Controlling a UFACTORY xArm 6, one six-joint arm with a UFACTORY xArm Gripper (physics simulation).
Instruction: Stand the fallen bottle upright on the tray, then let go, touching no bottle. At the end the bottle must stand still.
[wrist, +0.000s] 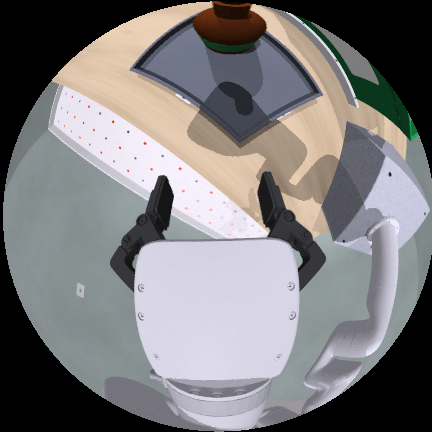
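The brown bottle with a green band near its base shows at the top edge of the wrist view. It stands upright on the dark grey tray, near the tray's far side; its upper part is cut off by the view's edge. The bottle's shadow falls across the tray toward me. My gripper is wide open, with nothing between its fingers. It is apart from the bottle, back from the tray's near corner, and touches no bottle.
A white dotted board runs along the wooden table's near left edge. A grey box-shaped base with a pale arm stands at the right. A green object with a pale border lies at the upper right.
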